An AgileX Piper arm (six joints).
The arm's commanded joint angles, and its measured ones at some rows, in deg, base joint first. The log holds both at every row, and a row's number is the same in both.
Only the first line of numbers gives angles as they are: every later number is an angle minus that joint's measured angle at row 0.
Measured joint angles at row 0:
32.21, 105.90, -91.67, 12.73, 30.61, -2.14
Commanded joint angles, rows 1 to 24:
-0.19, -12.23, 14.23, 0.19, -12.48, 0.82
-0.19, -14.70, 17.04, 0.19, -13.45, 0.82
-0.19, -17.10, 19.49, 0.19, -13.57, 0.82
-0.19, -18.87, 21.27, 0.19, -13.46, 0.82
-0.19, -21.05, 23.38, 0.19, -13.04, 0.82
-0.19, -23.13, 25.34, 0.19, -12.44, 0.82
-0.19, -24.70, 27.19, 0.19, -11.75, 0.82
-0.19, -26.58, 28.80, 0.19, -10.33, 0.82
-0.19, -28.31, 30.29, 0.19, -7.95, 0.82
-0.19, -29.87, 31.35, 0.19, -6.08, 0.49
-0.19, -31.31, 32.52, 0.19, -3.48, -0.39
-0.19, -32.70, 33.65, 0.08, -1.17, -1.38
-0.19, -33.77, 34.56, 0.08, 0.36, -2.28
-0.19, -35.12, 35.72, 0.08, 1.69, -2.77
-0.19, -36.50, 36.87, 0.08, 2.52, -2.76
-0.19, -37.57, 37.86, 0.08, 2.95, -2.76
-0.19, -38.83, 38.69, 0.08, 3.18, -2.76
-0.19, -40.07, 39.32, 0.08, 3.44, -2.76
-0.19, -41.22, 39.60, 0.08, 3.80, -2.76
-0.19, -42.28, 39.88, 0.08, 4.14, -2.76
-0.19, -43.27, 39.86, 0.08, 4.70, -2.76
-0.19, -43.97, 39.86, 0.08, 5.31, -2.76
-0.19, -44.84, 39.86, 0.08, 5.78, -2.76
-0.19, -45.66, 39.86, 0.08, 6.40, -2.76
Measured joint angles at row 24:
0.00, -42.46, 39.58, 0.00, 4.66, -2.19
